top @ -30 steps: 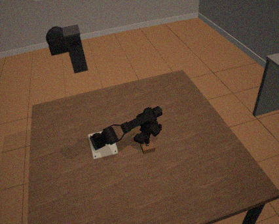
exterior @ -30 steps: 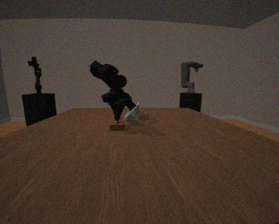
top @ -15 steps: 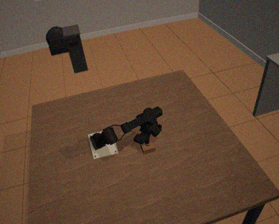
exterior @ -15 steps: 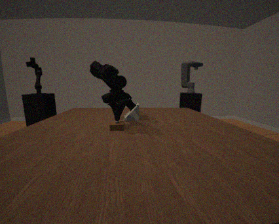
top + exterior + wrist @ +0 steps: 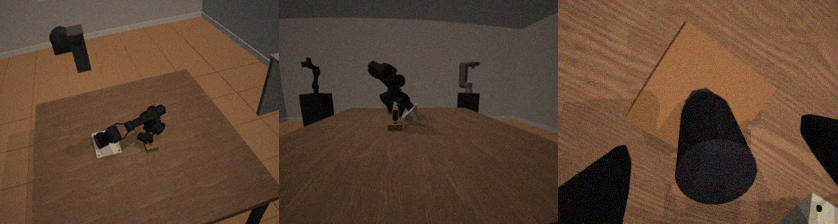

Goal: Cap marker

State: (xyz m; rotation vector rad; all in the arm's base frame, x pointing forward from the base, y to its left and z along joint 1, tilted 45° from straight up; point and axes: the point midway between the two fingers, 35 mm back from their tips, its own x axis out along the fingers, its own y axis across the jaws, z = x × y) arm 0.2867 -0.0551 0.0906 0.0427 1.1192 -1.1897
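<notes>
My gripper tip is right at the dark round cap. Round my gripper tip: dark marker: 1 cm below; then wooden holder block: 6 cm below.
</notes>
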